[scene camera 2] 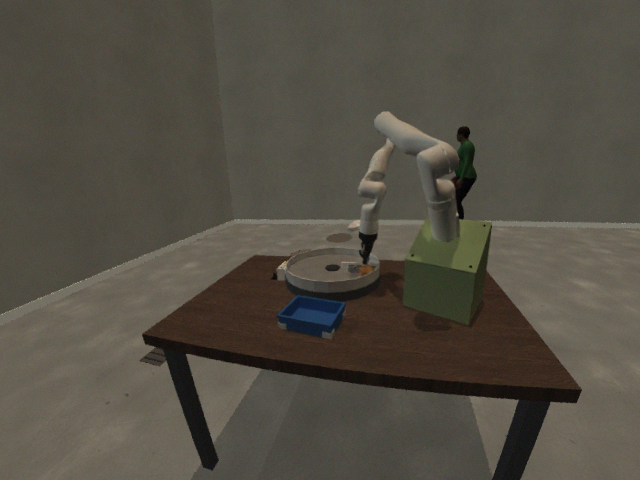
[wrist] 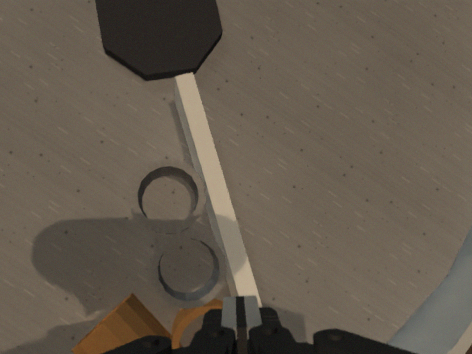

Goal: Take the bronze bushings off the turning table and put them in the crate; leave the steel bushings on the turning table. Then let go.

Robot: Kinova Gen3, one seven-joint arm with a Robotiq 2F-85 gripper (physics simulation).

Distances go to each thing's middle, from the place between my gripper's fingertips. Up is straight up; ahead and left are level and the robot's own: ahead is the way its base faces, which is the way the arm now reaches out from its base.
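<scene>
Grey turning table (scene camera 2: 323, 273), 15 cm ahead of my hand, 1 cm to the left of it, 4 cm below it. Blue crate (scene camera 2: 319, 317), 11 cm ahead of my hand, 36 cm to the left of it, 6 cm below it. Going by their middles, nearest to my hand of the things named here: grey turning table.
</scene>
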